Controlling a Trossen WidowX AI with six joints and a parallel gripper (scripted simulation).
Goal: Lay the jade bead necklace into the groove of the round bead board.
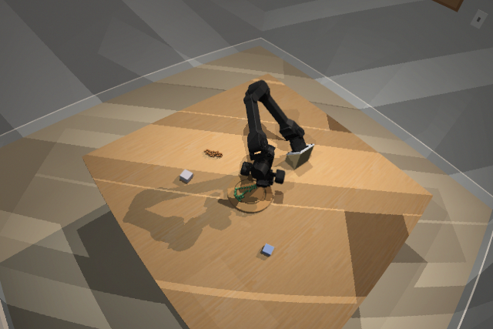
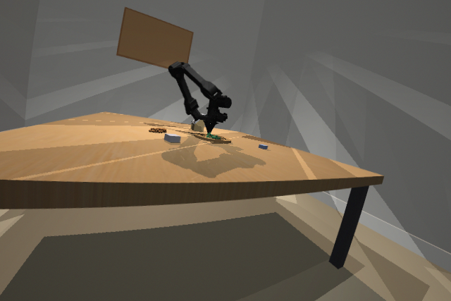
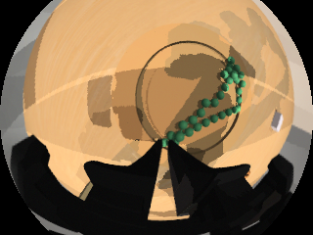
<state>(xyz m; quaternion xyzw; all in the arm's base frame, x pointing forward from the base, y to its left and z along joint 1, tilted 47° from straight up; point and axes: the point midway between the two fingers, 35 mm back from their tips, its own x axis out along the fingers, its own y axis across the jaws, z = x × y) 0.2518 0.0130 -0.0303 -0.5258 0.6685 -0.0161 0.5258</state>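
My gripper tip is 6 cm short of the round wooden bead board, 1 cm to the right of it and 1 cm above it. The rest, counted from my gripper tip: blue block (15 cm ahead, 27 cm to the left, 1 cm below); then pale grey block (26 cm ahead, 20 cm to the right, 1 cm below).
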